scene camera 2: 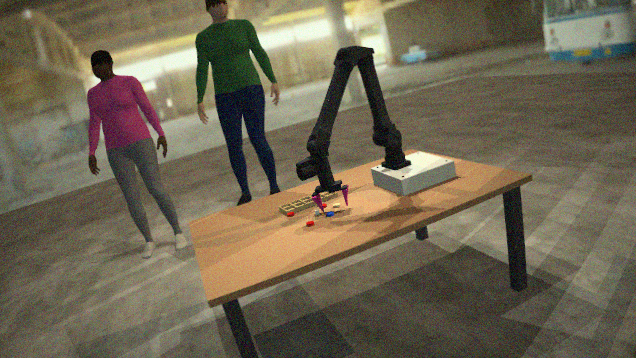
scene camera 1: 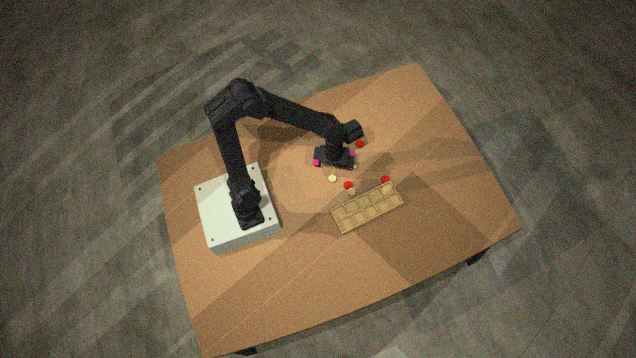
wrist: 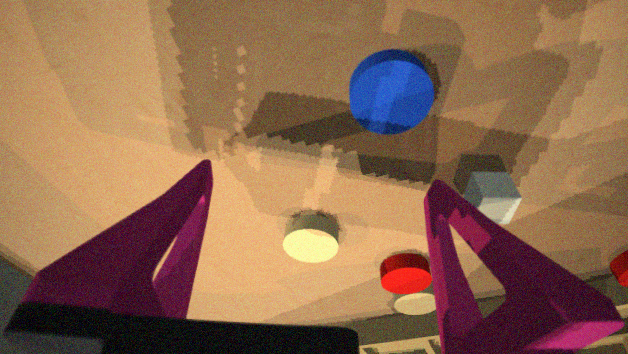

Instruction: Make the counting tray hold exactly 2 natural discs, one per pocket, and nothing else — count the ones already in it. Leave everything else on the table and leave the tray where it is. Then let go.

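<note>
One natural disc lies flat on the table, apart from the tray. A second natural disc lies beside the tray's long edge, close to a red disc. The wooden counting tray has two rows of pockets; a pale round shape shows faintly in its far right pocket, but I cannot tell for sure whether it is a disc. My gripper is open and empty, above the table near the first natural disc.
A blue disc and a pale cube lie near the gripper. Another red disc lies by the tray's right end. One more red disc lies farther off.
</note>
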